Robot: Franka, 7 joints.
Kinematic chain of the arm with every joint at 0, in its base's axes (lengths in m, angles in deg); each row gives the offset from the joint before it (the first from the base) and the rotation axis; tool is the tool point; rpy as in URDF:
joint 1: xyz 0 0 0.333 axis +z
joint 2: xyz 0 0 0 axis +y
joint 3: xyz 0 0 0.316 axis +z
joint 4: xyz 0.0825 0 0 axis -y
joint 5: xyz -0.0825 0 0.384 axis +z
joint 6: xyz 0 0 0 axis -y
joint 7: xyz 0.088 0 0 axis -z
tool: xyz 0 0 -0.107 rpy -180 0 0
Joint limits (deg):
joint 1: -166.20..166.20
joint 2: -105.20..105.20
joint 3: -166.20..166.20
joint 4: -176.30..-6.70
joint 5: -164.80..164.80
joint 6: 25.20..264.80
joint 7: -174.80..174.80
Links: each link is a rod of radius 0.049 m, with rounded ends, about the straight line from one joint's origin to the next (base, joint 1, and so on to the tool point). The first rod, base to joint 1, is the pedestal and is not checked.
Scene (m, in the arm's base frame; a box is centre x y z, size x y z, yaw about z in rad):
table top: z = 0
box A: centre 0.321 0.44 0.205 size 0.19 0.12 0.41 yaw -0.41
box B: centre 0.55 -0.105 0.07 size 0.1 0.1 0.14 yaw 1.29
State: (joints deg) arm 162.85 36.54 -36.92 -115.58 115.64 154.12 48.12
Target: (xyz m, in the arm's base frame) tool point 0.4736 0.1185 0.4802
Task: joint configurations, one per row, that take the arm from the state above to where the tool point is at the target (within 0.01 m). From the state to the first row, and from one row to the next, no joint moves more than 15 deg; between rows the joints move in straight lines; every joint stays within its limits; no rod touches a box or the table.
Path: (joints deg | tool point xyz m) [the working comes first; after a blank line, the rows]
Joints at the target: 118.85 36.75 -103.71 -128.75 114.24 174.66 48.12
Straight joint move there: touches box A.

1: 162.25 29.40 -50.28 -111.41 115.86 154.99 46.95 | -0.2371 0.5729 0.3250
2: 161.66 22.26 -63.65 -107.24 116.08 155.86 45.78 | -0.1153 0.6167 0.4530
3: 161.06 15.12 -77.01 -103.07 116.31 156.73 44.61 | 0.0352 0.6152 0.5602
4: 160.47 7.97 -90.38 -98.90 116.53 157.60 43.44 | 0.1999 0.5683 0.6354
5: 159.87 0.83 -103.74 -94.73 116.75 158.47 42.27 | 0.3624 0.4802 0.6721
6: 146.20 12.81 -103.73 -106.07 115.91 163.86 44.22 | 0.4221 0.3931 0.5997
7: 132.53 24.78 -103.72 -117.41 115.07 169.26 46.17 | 0.4673 0.2688 0.5322
8: 118.85 36.75 -103.71 -128.75 114.24 174.66 48.12 | 0.4736 0.1185 0.4802

